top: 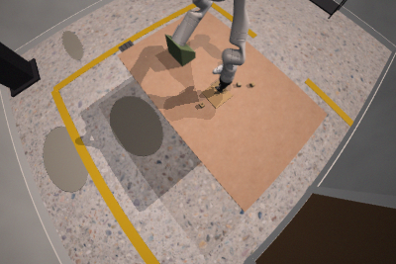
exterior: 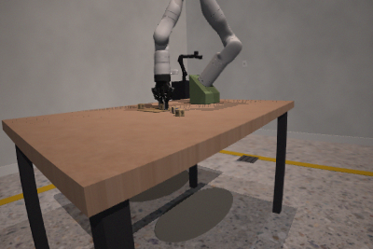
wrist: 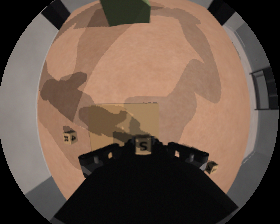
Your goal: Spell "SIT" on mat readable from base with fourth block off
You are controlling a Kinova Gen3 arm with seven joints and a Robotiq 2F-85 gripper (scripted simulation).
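The tan mat lies 40 mm to the right of my hand and 20 mm below it.
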